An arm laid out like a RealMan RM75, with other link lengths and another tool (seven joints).
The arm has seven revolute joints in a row. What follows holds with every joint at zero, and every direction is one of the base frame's.
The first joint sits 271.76 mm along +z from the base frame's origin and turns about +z.
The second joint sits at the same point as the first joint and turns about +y.
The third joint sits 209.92 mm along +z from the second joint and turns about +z.
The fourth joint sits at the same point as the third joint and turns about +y.
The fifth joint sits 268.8 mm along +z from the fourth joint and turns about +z.
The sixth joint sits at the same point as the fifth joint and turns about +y.
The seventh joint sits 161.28 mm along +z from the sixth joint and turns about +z.
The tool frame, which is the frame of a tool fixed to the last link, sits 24 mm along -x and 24 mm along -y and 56 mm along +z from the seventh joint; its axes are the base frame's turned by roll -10.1, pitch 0 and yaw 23.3 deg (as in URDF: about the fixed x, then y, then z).
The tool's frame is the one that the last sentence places.
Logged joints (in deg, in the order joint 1, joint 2, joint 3, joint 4, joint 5, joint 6, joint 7), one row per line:
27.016, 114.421, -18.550, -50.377, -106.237, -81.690, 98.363
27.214, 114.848, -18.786, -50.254, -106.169, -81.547, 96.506
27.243, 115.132, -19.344, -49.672, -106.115, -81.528, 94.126
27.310, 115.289, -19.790, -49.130, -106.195, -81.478, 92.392
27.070, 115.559, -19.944, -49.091, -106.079, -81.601, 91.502
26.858, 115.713, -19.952, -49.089, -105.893, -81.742, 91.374
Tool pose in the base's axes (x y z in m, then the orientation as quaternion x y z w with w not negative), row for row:
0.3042, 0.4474, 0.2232, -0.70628, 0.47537, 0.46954, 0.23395
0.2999, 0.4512, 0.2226, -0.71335, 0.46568, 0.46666, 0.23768
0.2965, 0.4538, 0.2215, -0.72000, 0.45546, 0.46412, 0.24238
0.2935, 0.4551, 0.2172, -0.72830, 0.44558, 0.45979, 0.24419
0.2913, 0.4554, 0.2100, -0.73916, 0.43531, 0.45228, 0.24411
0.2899, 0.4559, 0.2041, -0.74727, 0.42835, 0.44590, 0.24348
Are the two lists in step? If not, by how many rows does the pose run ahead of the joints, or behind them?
The pose runs 2 rows behind the joints: the pose in row i belongs to the joints in row i - 2.
